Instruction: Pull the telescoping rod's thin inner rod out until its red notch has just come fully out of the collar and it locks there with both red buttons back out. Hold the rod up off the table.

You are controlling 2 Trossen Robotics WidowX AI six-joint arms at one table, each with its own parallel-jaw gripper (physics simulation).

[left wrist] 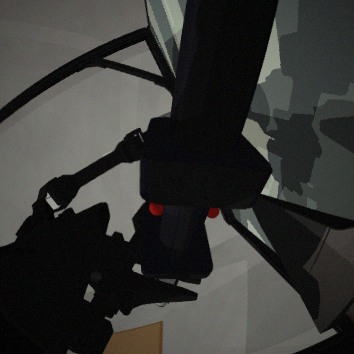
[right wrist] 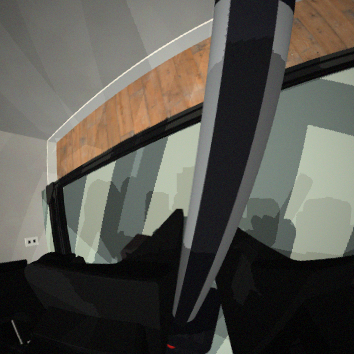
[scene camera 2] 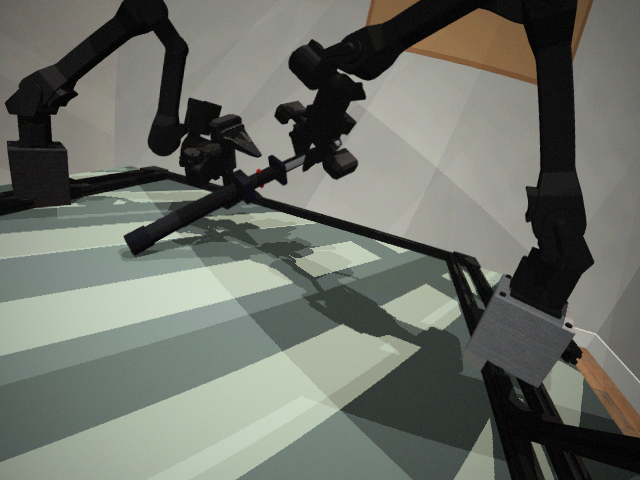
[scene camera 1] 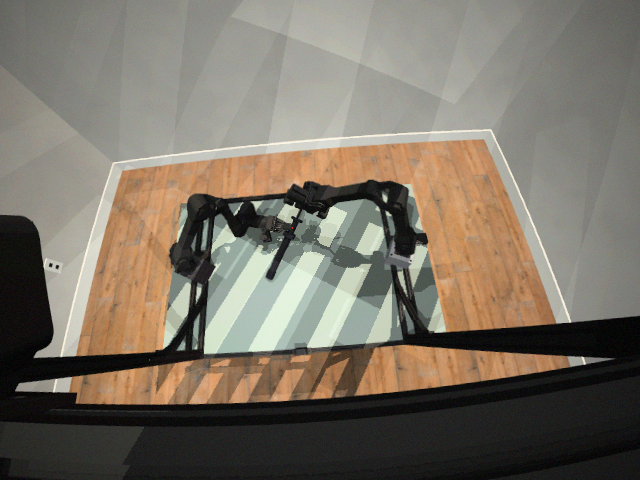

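The telescoping rod (scene camera 1: 280,252) (scene camera 2: 187,214) is tilted, and its thick dark outer tube (left wrist: 218,70) slopes down to a low end at the striped table top (scene camera 2: 270,357). Its collar (scene camera 2: 244,183) (left wrist: 200,168) is raised. Two red buttons (left wrist: 156,208) (left wrist: 213,212) show just past the collar; one also shows in the scene views (scene camera 1: 290,230) (scene camera 2: 259,170). My right gripper (scene camera 1: 301,210) (scene camera 2: 310,154) (right wrist: 193,215) is shut on the thin grey inner rod (scene camera 2: 294,163) (right wrist: 239,140). My left gripper (scene camera 1: 275,226) (scene camera 2: 239,159) is open, with its fingers either side of the collar and not clamping it.
A black frame rail (scene camera 2: 366,229) (right wrist: 140,140) runs round the table. A grey box (scene camera 1: 398,259) (scene camera 2: 513,333) sits at the right arm's base. Wooden floor (scene camera 1: 470,214) and a white-edged wall surround the table.
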